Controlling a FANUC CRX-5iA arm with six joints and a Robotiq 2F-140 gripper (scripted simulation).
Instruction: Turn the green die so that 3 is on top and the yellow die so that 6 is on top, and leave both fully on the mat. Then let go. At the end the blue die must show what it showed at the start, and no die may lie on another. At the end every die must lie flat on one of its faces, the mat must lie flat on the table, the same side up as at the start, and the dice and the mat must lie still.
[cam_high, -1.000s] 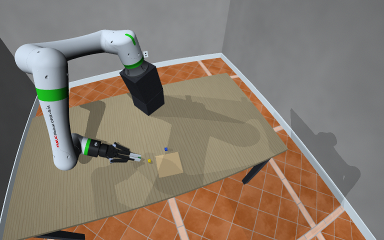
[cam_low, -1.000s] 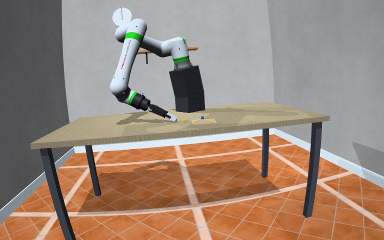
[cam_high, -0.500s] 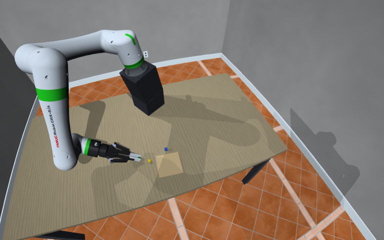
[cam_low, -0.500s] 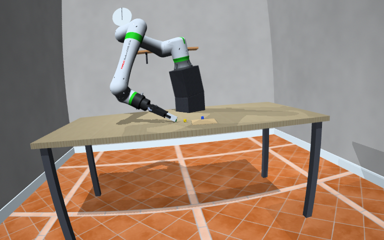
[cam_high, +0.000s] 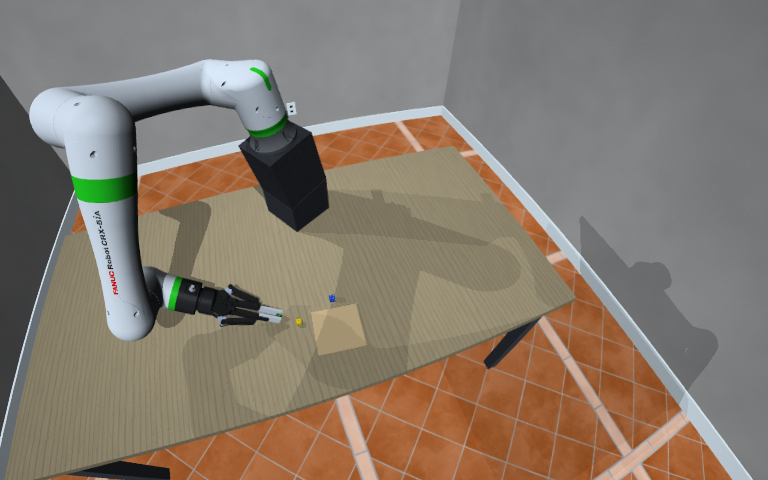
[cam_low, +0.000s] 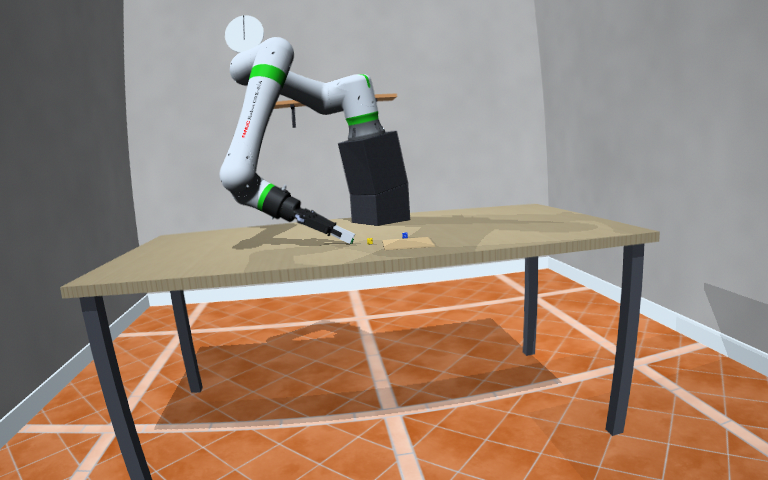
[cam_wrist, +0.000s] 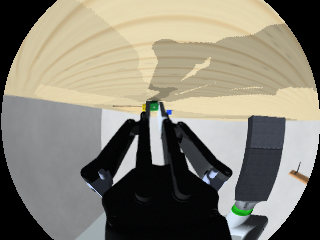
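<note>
Right now the green die is 20 mm to the left of my hand and 20 mm below it. Also, from my hand: tan mat: 190 mm to the left, 80 mm ahead, 30 mm below; then blue die: 190 mm to the left, 20 mm below, 20 mm behind; then yellow die: 80 mm to the left, 30 mm ahead, 20 mm below.
</note>
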